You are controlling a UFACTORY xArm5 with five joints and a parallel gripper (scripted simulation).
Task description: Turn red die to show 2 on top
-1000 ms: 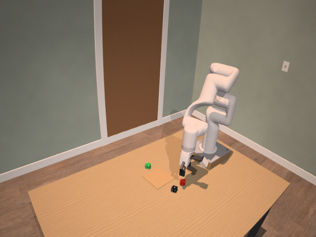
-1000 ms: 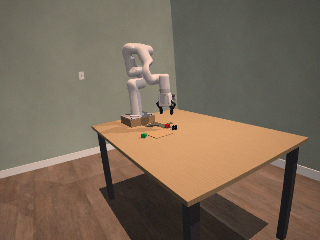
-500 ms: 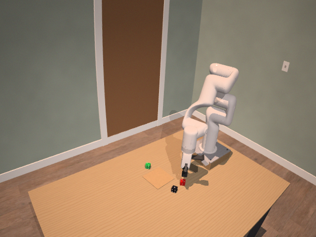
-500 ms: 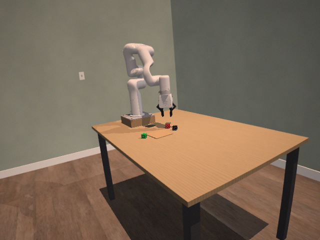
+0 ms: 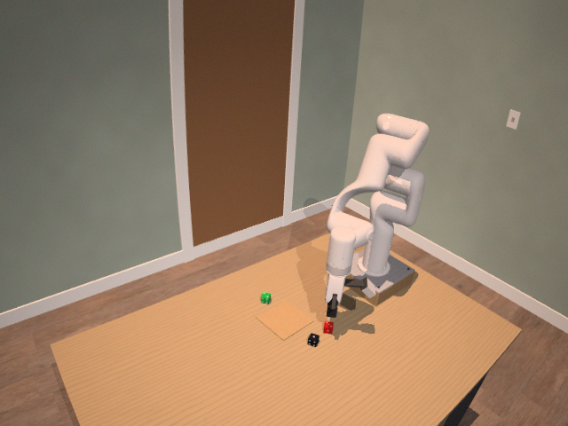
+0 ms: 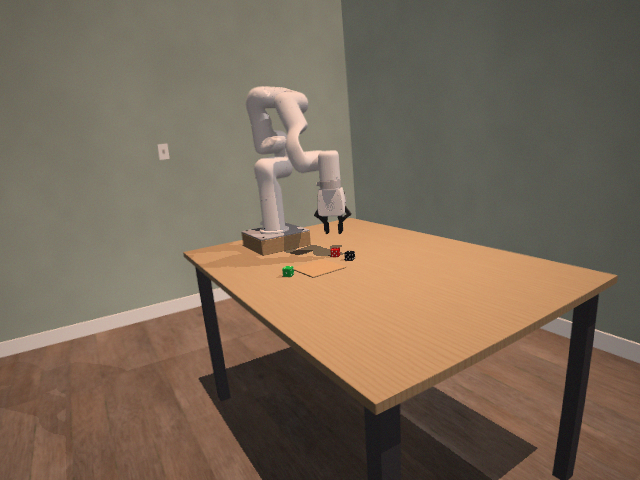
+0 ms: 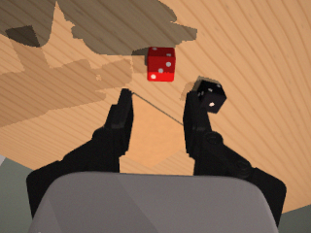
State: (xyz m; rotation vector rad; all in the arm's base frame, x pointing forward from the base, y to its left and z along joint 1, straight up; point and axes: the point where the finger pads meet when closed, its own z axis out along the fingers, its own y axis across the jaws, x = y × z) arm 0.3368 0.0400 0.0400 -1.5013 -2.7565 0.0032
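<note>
My hand is 90 mm above the red die. Round my hand: tan mat 140 mm to the right, 110 mm below, 60 mm ahead; then black die 90 mm below, 80 mm ahead; then green die 250 mm to the right, 90 mm below, 40 mm ahead.
</note>
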